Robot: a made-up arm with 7 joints.
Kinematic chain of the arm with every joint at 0, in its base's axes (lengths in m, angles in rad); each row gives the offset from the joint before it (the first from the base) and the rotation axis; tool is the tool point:
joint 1: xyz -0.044 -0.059 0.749 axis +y
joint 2: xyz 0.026 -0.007 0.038 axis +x
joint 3: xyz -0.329 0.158 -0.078 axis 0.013 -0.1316 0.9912
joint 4: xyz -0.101 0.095 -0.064 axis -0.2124 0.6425 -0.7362
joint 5: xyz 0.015 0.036 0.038 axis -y
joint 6: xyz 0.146 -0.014 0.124 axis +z
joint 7: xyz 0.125 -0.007 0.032 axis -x
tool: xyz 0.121 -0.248 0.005
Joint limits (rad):
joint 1: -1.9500..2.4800
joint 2: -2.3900..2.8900
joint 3: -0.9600..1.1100
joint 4: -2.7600..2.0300
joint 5: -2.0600..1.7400
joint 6: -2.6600..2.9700
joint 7: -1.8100..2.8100
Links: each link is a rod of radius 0.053 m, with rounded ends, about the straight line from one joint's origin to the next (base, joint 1, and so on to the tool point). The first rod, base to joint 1, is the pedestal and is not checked.
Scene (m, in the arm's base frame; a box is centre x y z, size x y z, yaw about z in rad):
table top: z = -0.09
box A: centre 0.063 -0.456 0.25 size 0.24 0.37 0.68 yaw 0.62
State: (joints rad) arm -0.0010 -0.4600 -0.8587 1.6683 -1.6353 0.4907 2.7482
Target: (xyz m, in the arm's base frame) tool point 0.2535 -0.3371 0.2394
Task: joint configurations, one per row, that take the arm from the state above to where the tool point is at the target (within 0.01 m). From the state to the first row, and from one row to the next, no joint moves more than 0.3 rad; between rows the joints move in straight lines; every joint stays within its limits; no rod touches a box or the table.
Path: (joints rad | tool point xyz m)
1: -0.2992 -0.3263 -0.8925 1.7889 -1.7264 0.4058 2.7688 | -0.2280 0.1082 0.0099
2: -0.5973 -0.1926 -0.9262 1.9094 -1.8174 0.3210 2.7894 | -0.0166 0.2807 0.0209
3: -0.8955 -0.0589 -0.9600 2.0300 -1.9085 0.2361 2.8100 | 0.1562 0.4373 0.1324
4: -1.1591 -0.1935 -0.9600 1.9989 -1.9463 0.1738 2.8100 | 0.3703 0.3763 0.1966
5: -1.4228 -0.3281 -0.9600 1.9679 -1.9842 0.1114 2.8100 | 0.5530 0.3086 0.3312
6: -1.6864 -0.4627 -0.9600 1.9368 -2.0221 0.0490 2.8100 | 0.6822 0.2351 0.5204
7: -1.9500 -0.5973 -0.9600 1.9058 -2.0600 -0.0133 2.8100 | 0.7432 0.1571 0.7427
8: -1.6954 -0.6547 -0.9457 1.7553 -1.9610 0.1378 2.8100 | 0.7209 0.0143 0.5147
9: -1.4408 -0.7122 -0.9315 1.6048 -1.8620 0.2889 2.8100 | 0.6036 -0.1271 0.3362
10: -1.1862 -0.7696 -0.9172 1.4543 -1.7629 0.4399 2.8100 | 0.4309 -0.2492 0.2422
11: -0.9316 -0.8270 -0.9030 1.3039 -1.6639 0.5910 2.8100 | 0.2535 -0.3371 0.2394

